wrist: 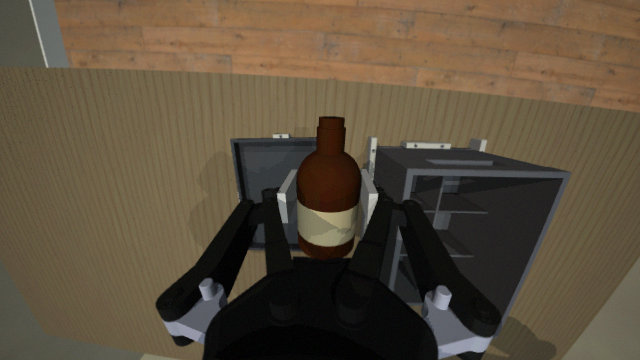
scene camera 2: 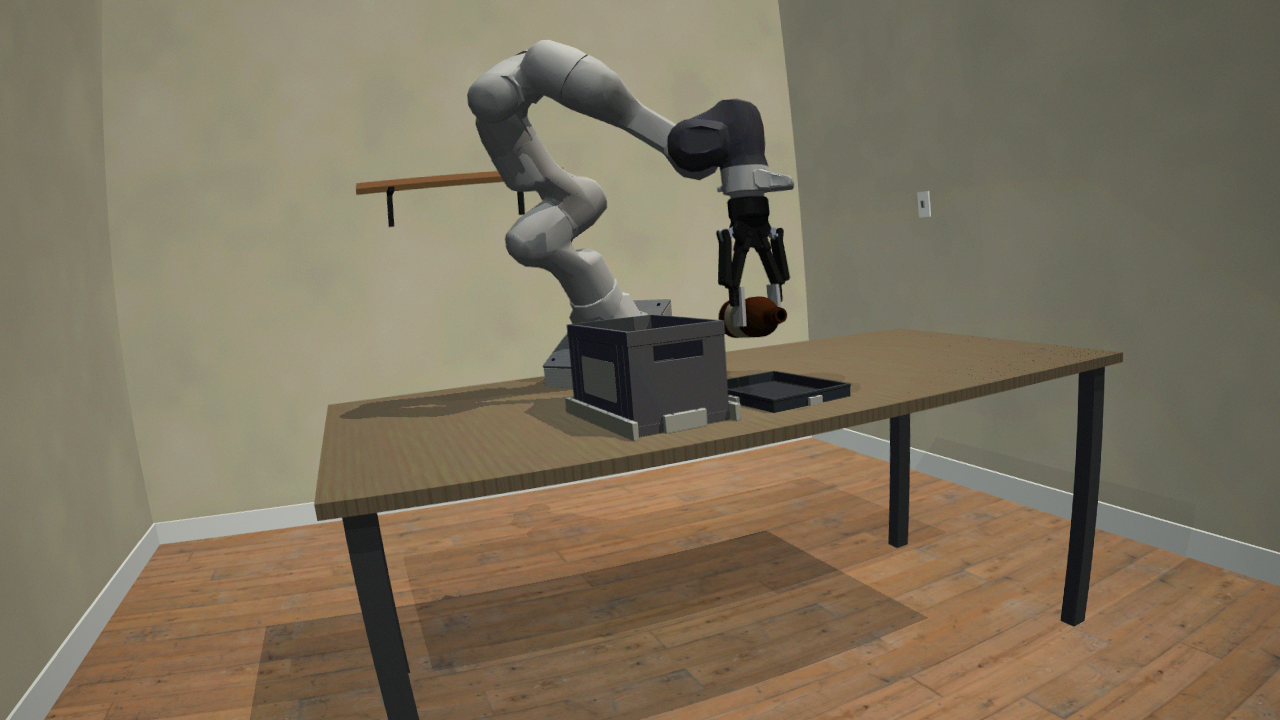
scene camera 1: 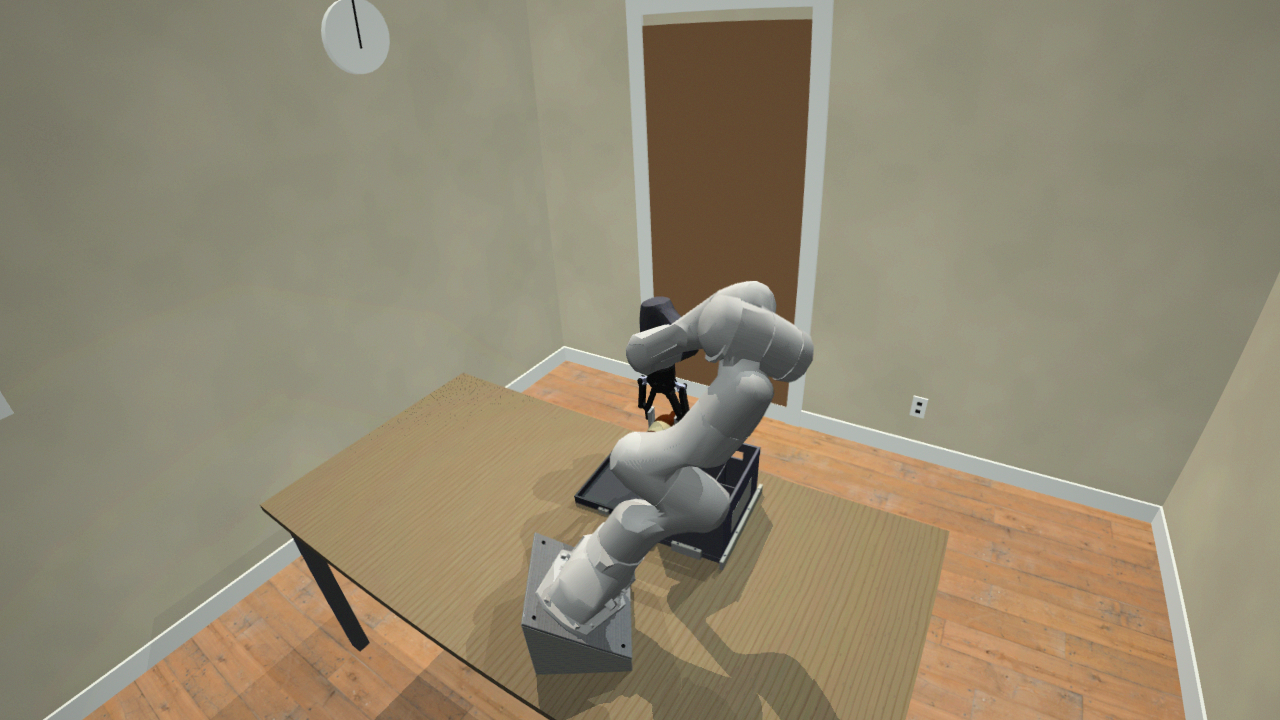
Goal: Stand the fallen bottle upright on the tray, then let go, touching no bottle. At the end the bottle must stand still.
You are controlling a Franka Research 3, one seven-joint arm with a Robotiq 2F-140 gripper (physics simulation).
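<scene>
A brown bottle (scene camera 2: 759, 317) (wrist: 328, 185) with a cream label lies about level in the air, its neck pointing away from the arm's base. It is partly hidden by the arm in the scene camera 1 view, where a bit of the bottle (scene camera 1: 665, 419) shows. My gripper (scene camera 2: 754, 306) (wrist: 328, 180) points down and is shut on the bottle, one pad on each side of its body. The low dark tray (scene camera 1: 587, 491) (scene camera 2: 789, 404) (wrist: 237, 165) is on the table, below the bottle, which hangs clear above it.
A tall dark crate (scene camera 1: 748, 488) (scene camera 2: 677, 380) (wrist: 542, 172) with inner dividers stands right beside the tray; its walls rise well above the tray's rim. Light brackets (scene camera 2: 685, 420) (wrist: 426, 145) sit around the crate's foot. The wooden table (scene camera 1: 402, 483) (scene camera 2: 465, 447) (wrist: 125, 200) bears both.
</scene>
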